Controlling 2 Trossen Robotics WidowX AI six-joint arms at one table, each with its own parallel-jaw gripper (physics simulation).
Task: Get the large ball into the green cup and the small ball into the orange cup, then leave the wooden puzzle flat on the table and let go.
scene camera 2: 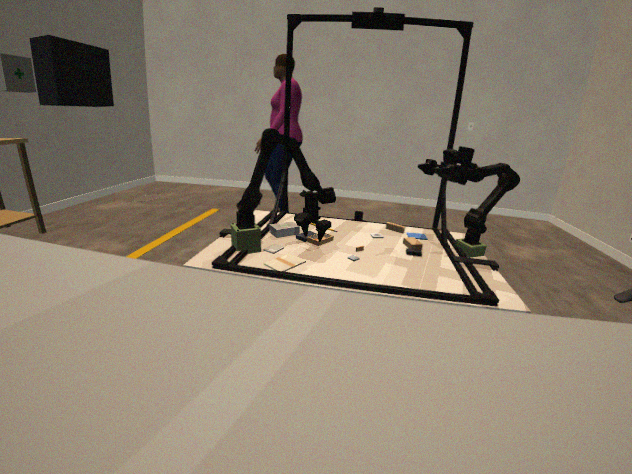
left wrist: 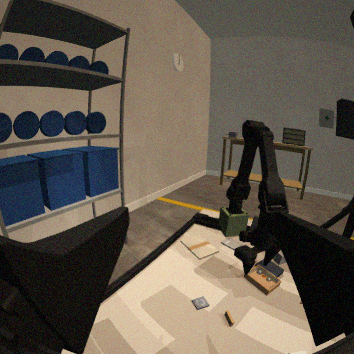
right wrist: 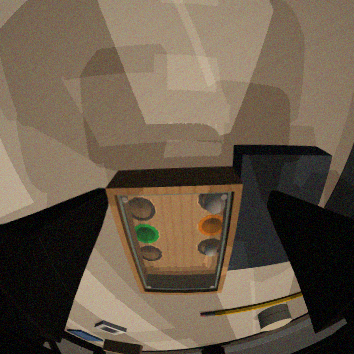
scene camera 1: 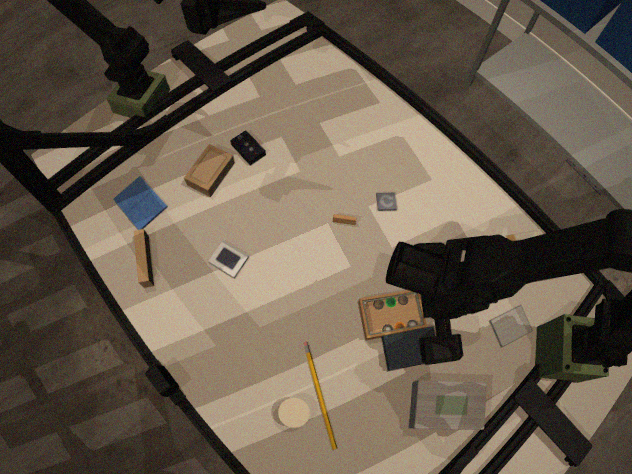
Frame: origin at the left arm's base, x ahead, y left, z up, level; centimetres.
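Seen in the pictures: left gripper, fingertip midpoint: [scene camera 2: 425, 167] [left wrist: 205, 218]; right gripper, fingertip midpoint: [scene camera 2: 312, 238] [left wrist: 255, 269] [right wrist: 190, 198] [scene camera 1: 418, 313]; left arm's base at its link origin: [scene camera 2: 471, 242] [scene camera 1: 135, 86]; right arm's base at its link origin: [scene camera 2: 245, 226] [left wrist: 234, 210] [scene camera 1: 587, 345].
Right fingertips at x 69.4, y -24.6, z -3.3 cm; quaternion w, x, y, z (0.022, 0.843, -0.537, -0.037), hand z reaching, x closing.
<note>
Pixels of each thing's middle, then the offset from my right fingertips to it. "*": a spot on its surface instead.
- wooden puzzle at the middle of its body: [right wrist: 177, 245] [scene camera 1: 392, 314] [left wrist: 262, 278] [scene camera 2: 320, 238] dy -1.3, dx -4.2, dz -0.8 cm
- dark blue slab at the middle of its body: [right wrist: 272, 214] [scene camera 1: 411, 348] [left wrist: 268, 268] [scene camera 2: 307, 236] dy -5.9, dx +0.8, dz -1.0 cm
- clear case at the middle of its body: [scene camera 1: 448, 405] [left wrist: 278, 249] [scene camera 2: 284, 229] dy -13.6, dx +9.9, dz +0.2 cm
- pencil at the middle of its body: [right wrist: 269, 302] [scene camera 1: 320, 395] dy -18.4, dx -10.9, dz -1.5 cm
- round tan piece at the middle of its body: [scene camera 1: 294, 412] [right wrist: 275, 321] dy -22.6, dx -13.8, dz +0.1 cm
- transparent square at a spot on its surface: [scene camera 1: 511, 326] * dy +3.8, dx +18.2, dz -1.3 cm
- small wooden block at the middle of its body: [scene camera 1: 344, 219] [left wrist: 228, 318] dy +12.3, dx -17.6, dz -0.8 cm
- grey tile at the middle of its body: [scene camera 1: 386, 201] [left wrist: 199, 302] dy +19.1, dx -11.4, dz -1.6 cm
The wooden puzzle [scene camera 1: 364, 321] [scene camera 2: 324, 239] [left wrist: 260, 286] [right wrist: 175, 177] lies flat on the table under a clear lid. In the right wrist view its green cup [right wrist: 146, 233] is on the left, with a plain cup above and below it, and its orange cup [right wrist: 211, 225] is on the right. Shiny grey balls appear to sit in the plain hollows above [right wrist: 212, 202] and below [right wrist: 209, 246] the orange cup; their sizes are hard to compare. My right gripper [right wrist: 190, 198] [scene camera 2: 312, 237] is open above the puzzle. My left gripper [left wrist: 205, 218] [scene camera 2: 422, 166] is open, raised far from it.
A dark blue slab [scene camera 1: 400, 352] [right wrist: 280, 210] lies against the puzzle. A clear case [scene camera 1: 472, 387], a pencil [scene camera 1: 319, 397], a round tan piece [scene camera 1: 294, 412] and a transparent square [scene camera 1: 511, 326] lie nearby. A small wooden block [scene camera 1: 344, 219] and grey tile [scene camera 1: 386, 201] lie farther off.
</note>
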